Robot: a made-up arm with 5 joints.
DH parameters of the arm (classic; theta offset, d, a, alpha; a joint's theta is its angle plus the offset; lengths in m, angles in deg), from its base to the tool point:
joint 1: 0 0.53 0.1 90
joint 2: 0 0.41 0.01 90
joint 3: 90 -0.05 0.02 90
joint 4: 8.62 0 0.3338 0
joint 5: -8.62 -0.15 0.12 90
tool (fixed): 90 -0.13 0 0
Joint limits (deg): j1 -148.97..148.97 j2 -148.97..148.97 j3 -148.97..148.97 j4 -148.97..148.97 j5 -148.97..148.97
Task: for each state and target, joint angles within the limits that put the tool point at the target. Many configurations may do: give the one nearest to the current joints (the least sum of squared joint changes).
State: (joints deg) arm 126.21 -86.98 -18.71 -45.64 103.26
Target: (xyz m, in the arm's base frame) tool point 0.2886 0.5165 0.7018
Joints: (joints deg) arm 128.86 -84.57 7.50 -53.08 129.63
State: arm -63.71 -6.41 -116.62 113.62 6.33
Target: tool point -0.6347 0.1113 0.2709
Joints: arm -81.35 -6.73 -99.74 110.77 4.74
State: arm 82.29 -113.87 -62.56 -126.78 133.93
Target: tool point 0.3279 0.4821 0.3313
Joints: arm 122.86 -121.59 -108.66 -101.75 129.58
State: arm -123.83 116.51 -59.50 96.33 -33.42
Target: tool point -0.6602 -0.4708 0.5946
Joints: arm -96.97 97.10 -52.48 71.58 -40.91
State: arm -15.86 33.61 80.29 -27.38 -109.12
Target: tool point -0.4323 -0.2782 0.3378
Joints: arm -13.44 51.02 75.42 -12.12 -102.29
